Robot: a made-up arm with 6 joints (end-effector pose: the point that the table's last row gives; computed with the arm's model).
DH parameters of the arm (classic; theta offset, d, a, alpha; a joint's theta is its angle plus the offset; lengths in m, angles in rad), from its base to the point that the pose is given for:
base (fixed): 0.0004 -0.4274 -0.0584 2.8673
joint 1: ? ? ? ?
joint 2: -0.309 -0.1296 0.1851 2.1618
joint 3: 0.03 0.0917 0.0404 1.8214
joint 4: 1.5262 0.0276 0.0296 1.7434
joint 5: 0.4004 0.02 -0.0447 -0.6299
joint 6: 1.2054 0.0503 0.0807 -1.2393
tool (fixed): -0.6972 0.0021 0 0
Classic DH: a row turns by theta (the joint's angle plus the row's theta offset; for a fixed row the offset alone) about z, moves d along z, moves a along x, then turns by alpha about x.
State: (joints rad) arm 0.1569 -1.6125 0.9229 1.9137 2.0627 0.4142
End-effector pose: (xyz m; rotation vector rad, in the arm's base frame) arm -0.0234 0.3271 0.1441 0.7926 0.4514 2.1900
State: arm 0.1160 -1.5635 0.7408 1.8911 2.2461 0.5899
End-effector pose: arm -0.0206 0.3121 0.1496 0.9962 0.5342 2.2465
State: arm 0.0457 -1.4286 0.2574 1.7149 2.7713 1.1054
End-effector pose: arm 0.0234 0.2927 0.1527 1.7264 1.0186 2.1242
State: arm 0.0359 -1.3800 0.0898 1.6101 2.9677 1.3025
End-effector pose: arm 0.0488 0.2978 0.1412 2.0067 1.2434 1.8676
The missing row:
joint 1: 1.2 -0.7783 0.0184 -2.0829
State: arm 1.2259 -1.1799 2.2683 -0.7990 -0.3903 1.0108
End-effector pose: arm -0.0959 0.1810 0.0781 -0.7621 -1.1972 2.4880
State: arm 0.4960 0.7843 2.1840 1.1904 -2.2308 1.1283
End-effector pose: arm 0.0752 -0.1811 0.3500 1.5554 -0.7767 -0.5613
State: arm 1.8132 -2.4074 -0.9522 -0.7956 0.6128 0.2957
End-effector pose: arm 0.0899 0.0936 0.2260 0.1377 1.7642 2.1248
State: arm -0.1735 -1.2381 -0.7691 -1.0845 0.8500 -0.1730
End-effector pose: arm 0.0042 0.1794 0.0952 -0.0516 -1.0284 -0.3593
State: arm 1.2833 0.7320 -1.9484 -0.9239 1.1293 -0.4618
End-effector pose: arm -0.0945 -0.0191 0.3465 -0.5645 -1.0740 1.1293
